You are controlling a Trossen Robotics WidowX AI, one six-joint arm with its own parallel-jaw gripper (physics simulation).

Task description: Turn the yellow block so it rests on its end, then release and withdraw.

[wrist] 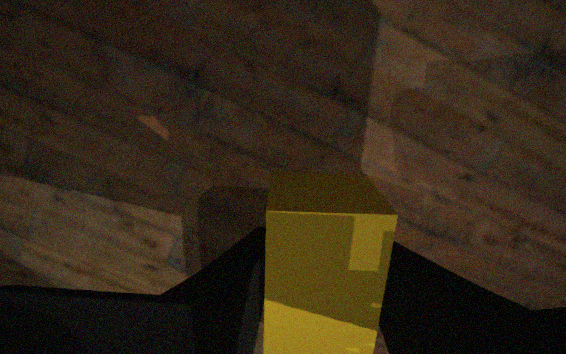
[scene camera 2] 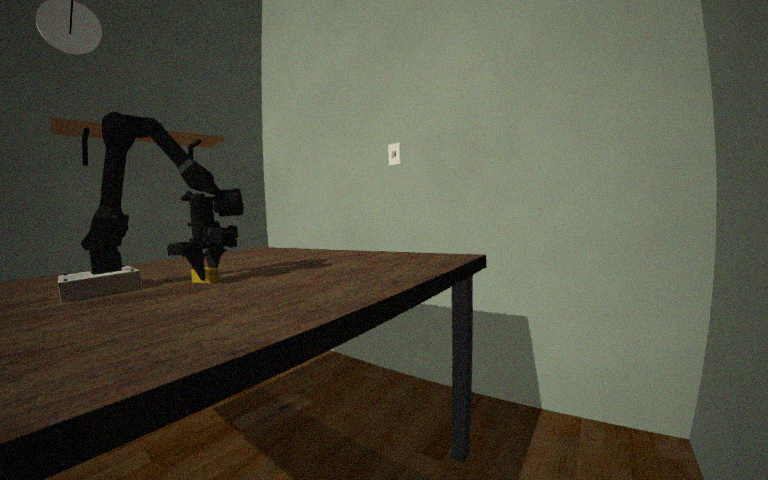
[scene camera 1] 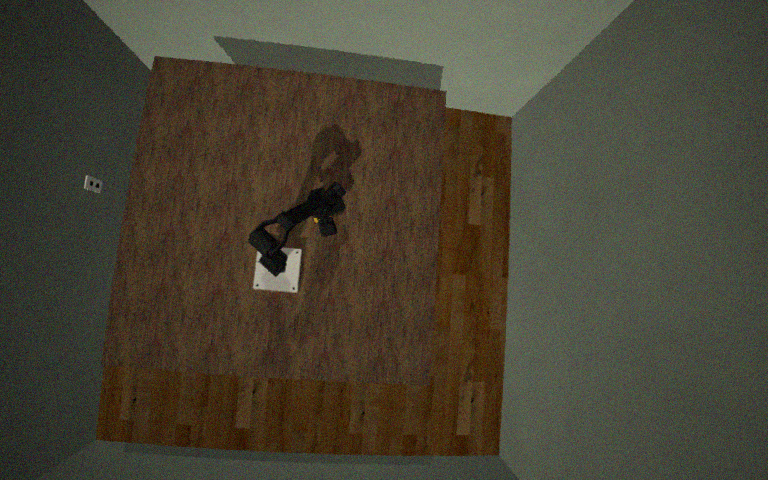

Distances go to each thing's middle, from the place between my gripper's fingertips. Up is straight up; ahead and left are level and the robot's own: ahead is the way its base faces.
Right now my hand is 1 cm to the right of the yellow block (wrist: 329,236) and 1 cm below it.
